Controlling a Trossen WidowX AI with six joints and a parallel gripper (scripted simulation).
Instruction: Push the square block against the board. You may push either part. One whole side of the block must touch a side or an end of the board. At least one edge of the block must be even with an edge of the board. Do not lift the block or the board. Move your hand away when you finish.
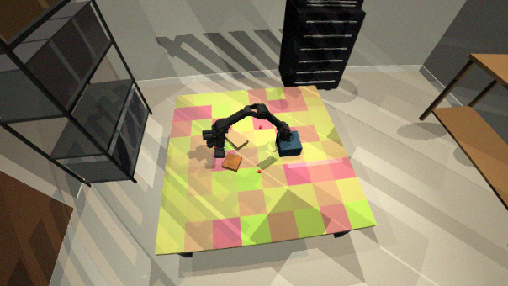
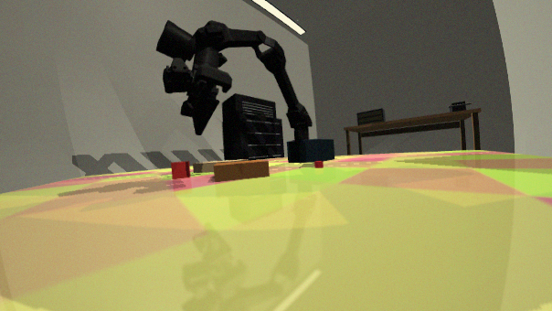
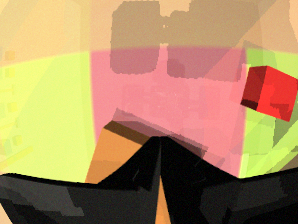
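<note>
The orange square block lies 8 cm behind my gripper tip, 3 cm to the left of it and 8 cm below it. The rest, counted from my gripper tip: tan board 12 cm behind, 18 cm to the right, 8 cm below; red cube 2 cm ahead, 10 cm to the right, 7 cm below.
</note>
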